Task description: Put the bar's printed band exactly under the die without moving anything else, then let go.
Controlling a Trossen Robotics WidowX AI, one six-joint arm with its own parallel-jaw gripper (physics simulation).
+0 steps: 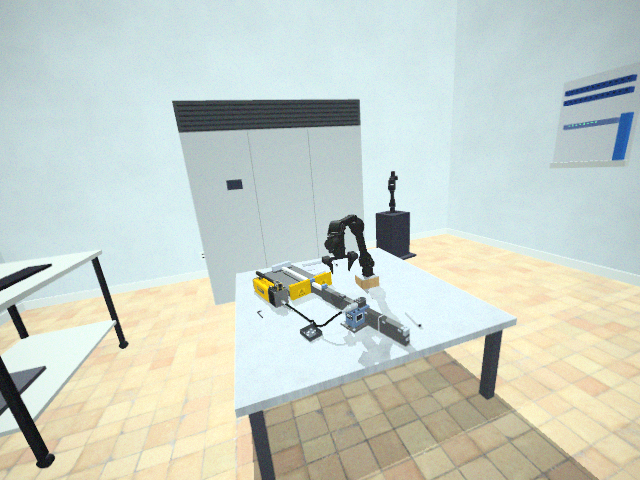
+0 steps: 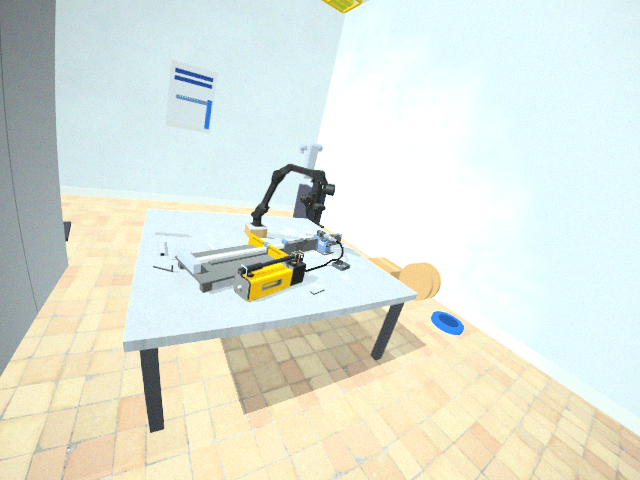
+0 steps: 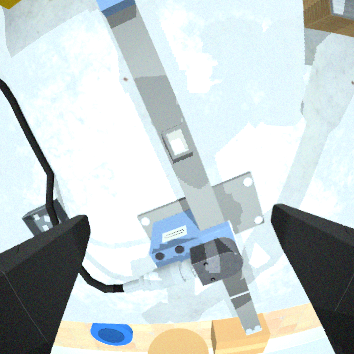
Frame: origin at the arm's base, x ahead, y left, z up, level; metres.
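Where they show: gripper, fingertip midpoint: point(image 1: 340, 272) point(image 2: 310, 217) point(image 3: 180, 219); arm's base, link origin: point(image 1: 368, 274) point(image 2: 256, 224).
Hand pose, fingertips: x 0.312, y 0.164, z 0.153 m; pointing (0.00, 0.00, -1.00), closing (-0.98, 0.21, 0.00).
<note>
Each offset is from my fingertips to the centre of the thing. "*": to the spot under its first point.
The long grey bar point(image 1: 393, 329) point(image 2: 303, 244) point(image 3: 150, 90) runs from a blue clamp through the blue press @(* 0.053 m ahead, 0.180 m left, 0.162 m down) point(image 1: 354, 318) point(image 2: 324, 244) point(image 3: 165, 235). A small raised block point(image 3: 177, 143) with a white top is on the bar before the press. The dark rounded die @(0.008 m ahead, 0.144 m left, 0.117 m down) point(image 3: 217, 261) is on top of the press over the bar. A thin white printed band @(* 0.025 m back, 0.267 m left, 0.167 m down) point(image 1: 379, 322) point(image 3: 240, 295) crosses the bar beyond the die, towards its free end, apart from the die. My gripper point(image 1: 341, 268) point(image 2: 312, 205) point(image 3: 180, 219) is open and empty, above the table and higher than the bar.
A grey bed with yellow guards @(* 0.134 m ahead, 0.278 m right, 0.166 m down) point(image 1: 299, 289) and a yellow motor unit @(0.285 m ahead, 0.419 m right, 0.156 m down) point(image 1: 264, 290) point(image 2: 271, 282) stands at the bar's other end. A black cable joins the press and a small dark box @(* 0.237 m ahead, 0.074 m left, 0.219 m down) point(image 1: 311, 331) point(image 2: 341, 265). A pen-like rod @(0.221 m back, 0.289 m left, 0.211 m down) point(image 1: 413, 320) lies beside the bar. My arm's wooden base point(image 1: 367, 282) is nearby.
</note>
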